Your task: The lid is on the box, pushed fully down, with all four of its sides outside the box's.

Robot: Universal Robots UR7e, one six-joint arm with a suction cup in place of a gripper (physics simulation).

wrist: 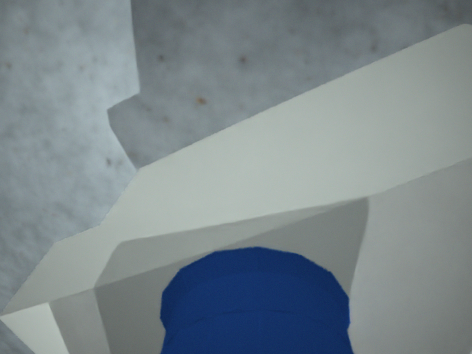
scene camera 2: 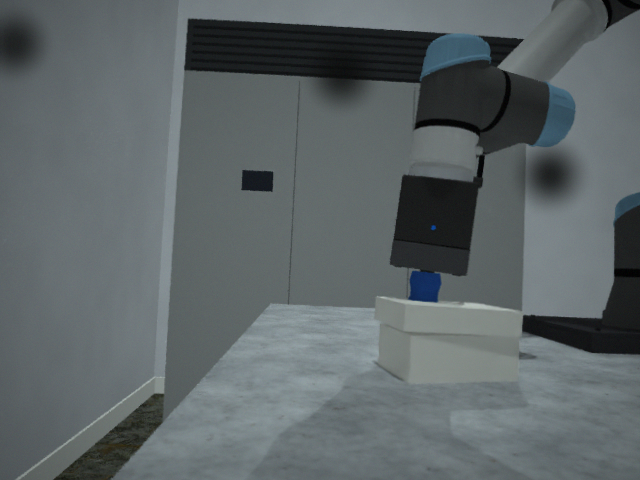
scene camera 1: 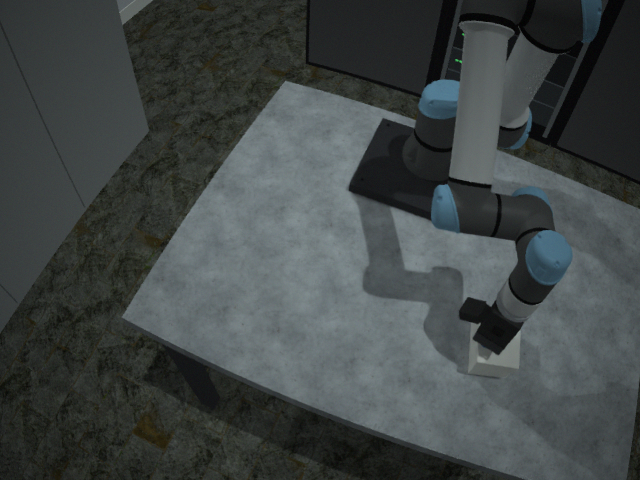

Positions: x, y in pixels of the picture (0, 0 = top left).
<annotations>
off-white lid: wrist 376, 204; scene camera 2; scene camera 1
same spot on off-white lid: (scene camera 1: 507, 361) = (scene camera 2: 407, 302)
</annotations>
